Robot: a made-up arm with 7 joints. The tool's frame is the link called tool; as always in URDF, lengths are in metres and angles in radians.
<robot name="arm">
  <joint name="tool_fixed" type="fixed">
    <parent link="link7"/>
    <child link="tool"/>
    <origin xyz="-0.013 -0.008 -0.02" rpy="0 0 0"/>
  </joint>
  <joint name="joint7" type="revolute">
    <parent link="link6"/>
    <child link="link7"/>
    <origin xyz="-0.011 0.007 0.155" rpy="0 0 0"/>
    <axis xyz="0 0 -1"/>
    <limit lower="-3.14" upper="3.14" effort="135" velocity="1.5"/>
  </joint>
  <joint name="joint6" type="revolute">
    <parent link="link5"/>
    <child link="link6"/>
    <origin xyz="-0.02 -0.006 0.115" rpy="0 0 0"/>
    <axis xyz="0 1 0"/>
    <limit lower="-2.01" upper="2" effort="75" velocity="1.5"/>
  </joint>
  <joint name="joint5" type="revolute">
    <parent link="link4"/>
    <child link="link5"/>
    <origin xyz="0.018 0.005 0.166" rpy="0 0 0"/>
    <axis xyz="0 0 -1"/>
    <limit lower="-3.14" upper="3.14" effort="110" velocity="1.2"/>
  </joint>
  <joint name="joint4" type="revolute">
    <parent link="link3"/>
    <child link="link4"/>
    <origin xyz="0.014 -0.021 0.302" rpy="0 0 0"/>
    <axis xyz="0 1 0"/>
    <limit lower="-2.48" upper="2.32" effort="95" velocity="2.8"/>
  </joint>
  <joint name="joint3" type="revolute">
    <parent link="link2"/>
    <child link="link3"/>
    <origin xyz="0.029 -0.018 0.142" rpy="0 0 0"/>
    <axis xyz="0 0 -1"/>
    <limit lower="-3.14" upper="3.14" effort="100" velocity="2.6"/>
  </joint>
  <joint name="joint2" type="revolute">
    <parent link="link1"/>
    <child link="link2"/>
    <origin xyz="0.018 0.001 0.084" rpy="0 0 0"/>
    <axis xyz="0 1 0"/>
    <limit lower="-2.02" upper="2.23" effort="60" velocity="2.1"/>
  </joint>
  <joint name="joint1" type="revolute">
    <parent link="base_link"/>
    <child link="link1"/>
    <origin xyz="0.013 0.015 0.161" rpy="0 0 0"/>
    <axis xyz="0 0 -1"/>
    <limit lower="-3.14" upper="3.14" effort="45" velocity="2"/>
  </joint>
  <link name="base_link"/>
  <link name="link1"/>
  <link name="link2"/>
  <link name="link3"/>
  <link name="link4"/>
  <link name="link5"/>
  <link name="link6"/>
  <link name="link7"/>
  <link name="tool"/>
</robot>
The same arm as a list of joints. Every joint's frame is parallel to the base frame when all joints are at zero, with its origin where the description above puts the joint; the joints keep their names.
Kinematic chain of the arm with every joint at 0, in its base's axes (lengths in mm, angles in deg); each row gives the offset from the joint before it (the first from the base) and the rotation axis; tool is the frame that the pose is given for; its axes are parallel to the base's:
joint1: xyz 13 15 161 axis -z
joint2: xyz 18 1 84 axis +y
joint3: xyz 29 -18 142 axis -z
joint4: xyz 14 -21 302 axis +y
joint5: xyz 18 5 166 axis -z
joint6: xyz -20 -6 115 axis +y
joint7: xyz -11 7 155 axis -z
tool: xyz -13 -8 -20
Joint limits (deg, base to tool): -179.91..179.91 -115.74..127.77 -179.91..179.91 -142.09..132.93 -179.91..179.91 -115.16..114.59 -179.91..179.91

